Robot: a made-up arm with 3 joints. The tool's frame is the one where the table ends. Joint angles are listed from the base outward.
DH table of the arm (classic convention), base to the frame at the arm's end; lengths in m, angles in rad. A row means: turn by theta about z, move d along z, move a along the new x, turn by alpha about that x. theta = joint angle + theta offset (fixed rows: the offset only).
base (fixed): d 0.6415  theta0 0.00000  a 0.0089  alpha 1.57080
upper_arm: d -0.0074  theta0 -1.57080  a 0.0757  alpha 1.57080
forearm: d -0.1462  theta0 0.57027  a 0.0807  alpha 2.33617
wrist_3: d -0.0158  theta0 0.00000  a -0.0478  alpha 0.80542
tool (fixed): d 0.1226  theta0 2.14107  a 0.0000  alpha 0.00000
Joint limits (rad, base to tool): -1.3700..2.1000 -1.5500..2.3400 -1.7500..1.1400
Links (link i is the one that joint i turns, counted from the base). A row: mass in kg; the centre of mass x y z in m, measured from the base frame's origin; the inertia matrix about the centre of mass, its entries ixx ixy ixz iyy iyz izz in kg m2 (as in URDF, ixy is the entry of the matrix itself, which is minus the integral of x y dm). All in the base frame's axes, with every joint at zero. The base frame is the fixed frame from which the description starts. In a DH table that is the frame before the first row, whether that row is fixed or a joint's. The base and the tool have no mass.
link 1: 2.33; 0.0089 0.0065 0.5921; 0.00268 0 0 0.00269 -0.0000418 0.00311
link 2: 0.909; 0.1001 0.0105 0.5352; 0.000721 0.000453 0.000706 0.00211 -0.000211 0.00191
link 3: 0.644; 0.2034 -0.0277 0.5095; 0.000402 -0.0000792 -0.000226 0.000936 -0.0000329 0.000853
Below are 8 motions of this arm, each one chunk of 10 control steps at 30 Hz.
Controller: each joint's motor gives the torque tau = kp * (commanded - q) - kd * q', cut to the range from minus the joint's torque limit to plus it. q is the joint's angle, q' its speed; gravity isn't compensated. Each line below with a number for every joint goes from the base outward.
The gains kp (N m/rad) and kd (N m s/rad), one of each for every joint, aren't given. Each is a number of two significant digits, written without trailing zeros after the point. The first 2 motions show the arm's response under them.
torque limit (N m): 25 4.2 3.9
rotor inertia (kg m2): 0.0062 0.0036 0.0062
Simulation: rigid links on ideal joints. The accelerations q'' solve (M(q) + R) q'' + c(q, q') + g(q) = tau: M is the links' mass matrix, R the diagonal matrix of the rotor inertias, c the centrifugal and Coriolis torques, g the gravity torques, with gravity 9.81 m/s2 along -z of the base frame. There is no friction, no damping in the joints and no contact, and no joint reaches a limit. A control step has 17 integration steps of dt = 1/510 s. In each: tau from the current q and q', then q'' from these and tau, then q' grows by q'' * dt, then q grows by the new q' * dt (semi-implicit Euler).
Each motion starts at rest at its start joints. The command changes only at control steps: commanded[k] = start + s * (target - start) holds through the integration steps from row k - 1 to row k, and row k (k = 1, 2, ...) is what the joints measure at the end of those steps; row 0 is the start. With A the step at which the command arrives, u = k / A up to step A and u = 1 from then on. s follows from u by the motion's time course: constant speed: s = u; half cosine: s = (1 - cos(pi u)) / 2; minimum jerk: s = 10 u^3 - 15 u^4 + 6 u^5; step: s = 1 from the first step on.
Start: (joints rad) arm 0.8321 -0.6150 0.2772
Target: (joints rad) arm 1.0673 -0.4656 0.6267
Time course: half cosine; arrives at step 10
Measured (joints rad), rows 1 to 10:
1: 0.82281 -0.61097 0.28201
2: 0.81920 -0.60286 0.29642
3: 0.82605 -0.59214 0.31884
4: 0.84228 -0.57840 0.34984
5: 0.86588 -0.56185 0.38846
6: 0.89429 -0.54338 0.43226
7: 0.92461 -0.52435 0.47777
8: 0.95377 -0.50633 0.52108
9: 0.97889 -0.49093 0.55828
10: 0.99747 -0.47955 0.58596
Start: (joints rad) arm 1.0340 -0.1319 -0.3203
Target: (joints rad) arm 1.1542 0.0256 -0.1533
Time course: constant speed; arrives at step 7
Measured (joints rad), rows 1 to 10:
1: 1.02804 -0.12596 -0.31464
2: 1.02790 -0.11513 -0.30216
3: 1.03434 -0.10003 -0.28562
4: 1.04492 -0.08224 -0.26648
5: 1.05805 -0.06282 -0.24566
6: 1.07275 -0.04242 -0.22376
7: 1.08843 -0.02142 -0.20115
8: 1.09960 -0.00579 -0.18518
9: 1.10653 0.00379 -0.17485
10: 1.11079 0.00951 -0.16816
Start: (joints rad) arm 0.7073 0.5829 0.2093
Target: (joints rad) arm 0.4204 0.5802 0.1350
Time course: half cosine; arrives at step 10
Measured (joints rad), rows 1 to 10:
1: 0.69502 0.57543 0.20910
2: 0.67758 0.56341 0.20797
3: 0.65544 0.55568 0.20457
4: 0.62727 0.55084 0.19886
5: 0.59343 0.54719 0.19124
6: 0.55574 0.54379 0.18237
7: 0.51700 0.54032 0.17303
8: 0.48046 0.53680 0.16408
9: 0.44938 0.53345 0.15635
10: 0.42660 0.53049 0.15058

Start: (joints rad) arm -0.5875 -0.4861 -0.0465
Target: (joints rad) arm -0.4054 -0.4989 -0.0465
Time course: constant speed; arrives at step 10
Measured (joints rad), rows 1 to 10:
1: -0.58225 -0.48340 -0.04039
2: -0.57231 -0.48129 -0.03529
3: -0.55932 -0.48049 -0.03214
4: -0.54449 -0.48048 -0.03021
5: -0.52856 -0.48095 -0.02901
6: -0.51198 -0.48169 -0.02825
7: -0.49500 -0.48259 -0.02776
8: -0.47779 -0.48357 -0.02744
9: -0.46044 -0.48462 -0.02722
10: -0.44301 -0.48569 -0.02706

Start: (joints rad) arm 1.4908 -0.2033 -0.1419
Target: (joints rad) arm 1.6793 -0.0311 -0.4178
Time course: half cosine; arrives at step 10
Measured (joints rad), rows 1 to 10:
1: 1.48246 -0.20163 -0.14641
2: 1.47895 -0.19771 -0.15478
3: 1.48407 -0.18882 -0.17032
4: 1.49696 -0.17464 -0.19372
5: 1.51603 -0.15593 -0.22401
6: 1.53920 -0.13410 -0.25906
7: 1.56407 -0.11105 -0.29599
8: 1.58811 -0.08887 -0.33151
9: 1.60891 -0.06963 -0.36236
10: 1.62441 -0.05514 -0.38567

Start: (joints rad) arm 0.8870 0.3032 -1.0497
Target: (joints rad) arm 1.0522 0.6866 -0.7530
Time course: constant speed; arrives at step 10
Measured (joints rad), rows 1 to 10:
1: 0.88094 0.31156 -1.04571
2: 0.88082 0.32853 -1.03521
3: 0.88704 0.35332 -1.01766
4: 0.89724 0.38304 -0.99552
5: 0.90990 0.41575 -0.97051
6: 0.92406 0.45029 -0.94373
7: 0.93916 0.48594 -0.91583
8: 0.95484 0.52230 -0.88724
9: 0.97088 0.55911 -0.85822
10: 0.98715 0.59623 -0.82893

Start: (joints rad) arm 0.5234 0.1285 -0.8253
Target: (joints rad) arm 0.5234 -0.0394 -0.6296
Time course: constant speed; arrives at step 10
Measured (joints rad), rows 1 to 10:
1: 0.51348 0.12139 -0.82176
2: 0.50489 0.10902 -0.81404
3: 0.49956 0.09517 -0.80194
4: 0.49629 0.08052 -0.78692
5: 0.49430 0.06531 -0.77004
6: 0.49307 0.04974 -0.75196
7: 0.49231 0.03392 -0.73312
8: 0.49183 0.01794 -0.71379
9: 0.49153 0.00185 -0.69415
10: 0.49133 -0.01431 -0.67429

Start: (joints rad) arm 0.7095 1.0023 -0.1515
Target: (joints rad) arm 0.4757 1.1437 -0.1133
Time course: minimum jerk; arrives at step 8
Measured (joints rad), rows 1 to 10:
1: 0.69859 0.99352 -0.15361
2: 0.68230 0.98509 -0.15538
3: 0.65819 0.98850 -0.15416
4: 0.62433 1.00176 -0.15034
5: 0.58364 1.02027 -0.14502
6: 0.54259 1.03894 -0.13957
7: 0.50827 1.05373 -0.13513
8: 0.48456 1.06339 -0.13213
9: 0.46963 1.07016 -0.13002
10: 0.46040 1.07525 -0.12845

